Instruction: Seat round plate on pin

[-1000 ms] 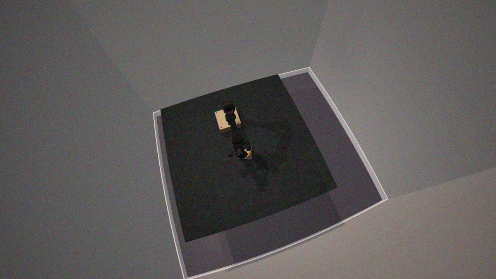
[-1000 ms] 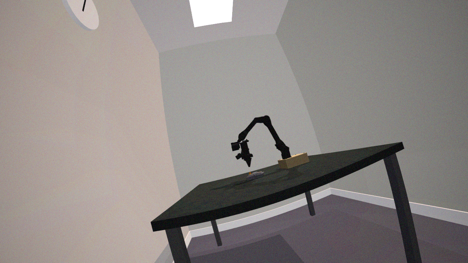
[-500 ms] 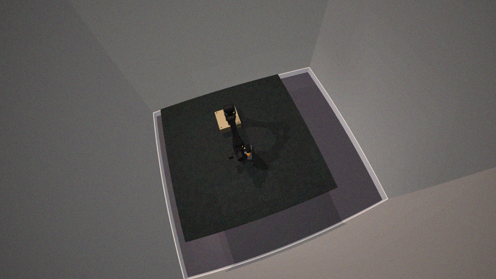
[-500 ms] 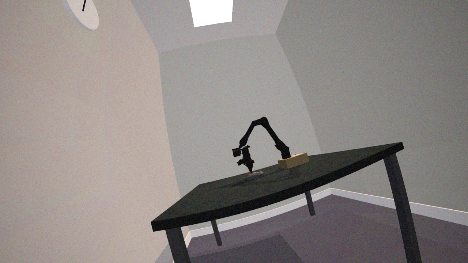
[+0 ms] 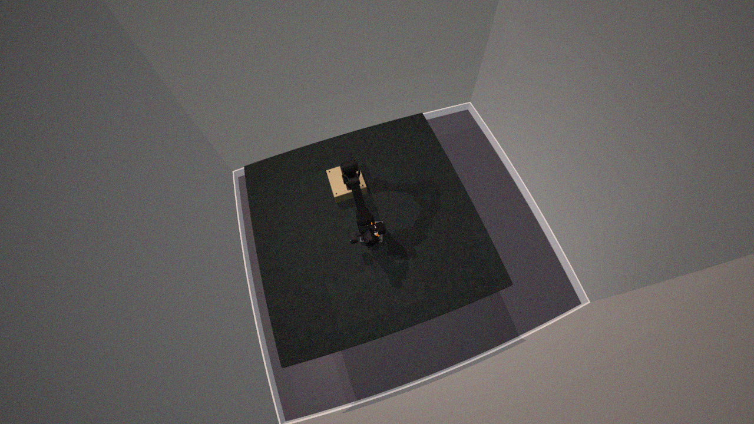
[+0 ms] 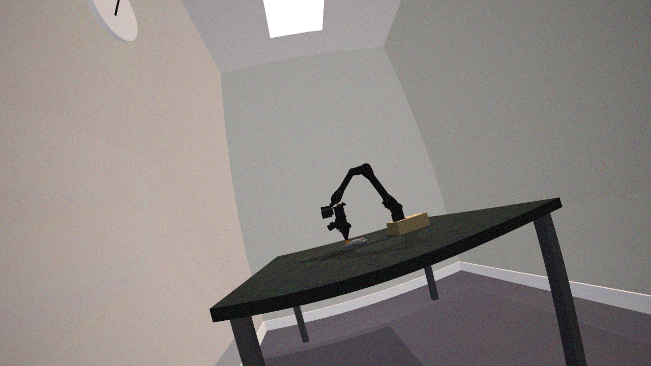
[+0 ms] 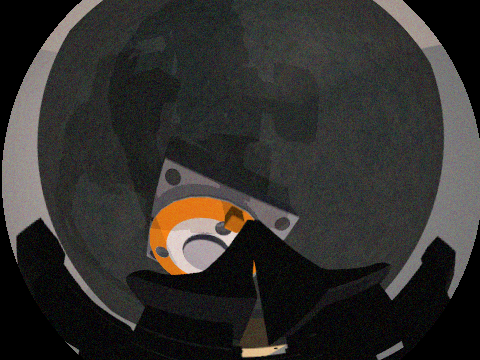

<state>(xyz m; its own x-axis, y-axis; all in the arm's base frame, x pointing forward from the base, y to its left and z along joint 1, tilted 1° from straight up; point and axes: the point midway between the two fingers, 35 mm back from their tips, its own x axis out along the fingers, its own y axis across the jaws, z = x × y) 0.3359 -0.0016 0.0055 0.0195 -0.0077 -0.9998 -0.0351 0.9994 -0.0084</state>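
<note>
Right now my gripper tip is 20 mm past the round plate, 20 mm to the right of it and 10 mm above it.
</note>
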